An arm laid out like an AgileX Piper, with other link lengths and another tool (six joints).
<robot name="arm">
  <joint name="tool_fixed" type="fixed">
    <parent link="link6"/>
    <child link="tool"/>
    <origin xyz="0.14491 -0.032 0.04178" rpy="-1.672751 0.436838 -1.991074"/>
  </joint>
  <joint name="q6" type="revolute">
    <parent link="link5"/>
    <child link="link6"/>
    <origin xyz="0.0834 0 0.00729" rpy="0 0 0"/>
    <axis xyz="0.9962 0 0.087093"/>
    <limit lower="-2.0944" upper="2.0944"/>
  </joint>
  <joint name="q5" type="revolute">
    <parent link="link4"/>
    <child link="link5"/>
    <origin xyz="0 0 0" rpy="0 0 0"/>
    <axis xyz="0 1 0"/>
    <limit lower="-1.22" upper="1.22"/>
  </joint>
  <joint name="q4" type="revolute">
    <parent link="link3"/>
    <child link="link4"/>
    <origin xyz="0.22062 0 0.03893" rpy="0 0 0"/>
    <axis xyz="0.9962 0 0.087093"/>
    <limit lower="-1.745" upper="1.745"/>
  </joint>
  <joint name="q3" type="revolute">
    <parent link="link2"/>
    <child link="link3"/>
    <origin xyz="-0.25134 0 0.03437" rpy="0 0 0"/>
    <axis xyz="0 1 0"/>
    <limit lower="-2.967" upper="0"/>
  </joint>
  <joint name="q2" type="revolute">
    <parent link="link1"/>
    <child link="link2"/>
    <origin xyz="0 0 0" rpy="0 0 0"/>
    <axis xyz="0 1 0"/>
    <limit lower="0" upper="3.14"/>
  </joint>
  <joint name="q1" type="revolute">
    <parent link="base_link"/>
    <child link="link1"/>
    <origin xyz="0 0 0.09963" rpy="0 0 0"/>
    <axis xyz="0 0 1"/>
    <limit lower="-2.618" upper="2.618"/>
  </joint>
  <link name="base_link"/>
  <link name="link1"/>
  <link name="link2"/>
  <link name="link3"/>
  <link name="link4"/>
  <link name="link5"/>
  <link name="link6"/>
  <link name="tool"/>
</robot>
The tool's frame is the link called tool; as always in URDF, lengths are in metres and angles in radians.
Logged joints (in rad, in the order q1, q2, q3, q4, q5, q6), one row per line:
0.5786, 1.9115, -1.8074, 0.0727, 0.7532, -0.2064
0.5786, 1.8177, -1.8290, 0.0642, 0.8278, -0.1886
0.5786, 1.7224, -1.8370, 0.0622, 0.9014, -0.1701
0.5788, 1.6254, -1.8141, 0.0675, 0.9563, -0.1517
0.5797, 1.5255, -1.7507, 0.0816, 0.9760, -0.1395
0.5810, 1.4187, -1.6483, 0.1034, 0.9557, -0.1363
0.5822, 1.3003, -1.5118, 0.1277, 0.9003, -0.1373
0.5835, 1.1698, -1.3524, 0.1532, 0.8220, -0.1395
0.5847, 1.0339, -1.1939, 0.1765, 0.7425, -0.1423
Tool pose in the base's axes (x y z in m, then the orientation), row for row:
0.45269, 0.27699, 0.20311, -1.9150, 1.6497, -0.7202
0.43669, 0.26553, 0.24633, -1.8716, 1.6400, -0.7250
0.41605, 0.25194, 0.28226, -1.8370, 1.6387, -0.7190
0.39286, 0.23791, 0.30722, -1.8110, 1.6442, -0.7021
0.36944, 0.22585, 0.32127, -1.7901, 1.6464, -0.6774
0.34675, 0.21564, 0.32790, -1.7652, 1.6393, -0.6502
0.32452, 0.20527, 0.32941, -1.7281, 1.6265, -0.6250
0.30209, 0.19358, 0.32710, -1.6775, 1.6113, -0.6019
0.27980, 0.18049, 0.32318, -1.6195, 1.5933, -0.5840
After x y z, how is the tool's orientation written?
As a rotation vector, in radians.
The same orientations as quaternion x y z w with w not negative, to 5 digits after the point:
-0.70476, 0.60713, -0.26505, 0.25389
-0.69499, 0.60899, -0.26922, 0.27138
-0.68670, 0.61257, -0.26877, 0.28454
-0.68020, 0.61755, -0.26370, 0.29398
-0.67558, 0.62135, -0.25565, 0.30359
-0.67081, 0.62297, -0.24709, 0.31760
-0.66298, 0.62400, -0.23978, 0.33703
-0.65108, 0.62538, -0.23361, 0.36114
-0.63646, 0.62616, -0.22951, 0.38751

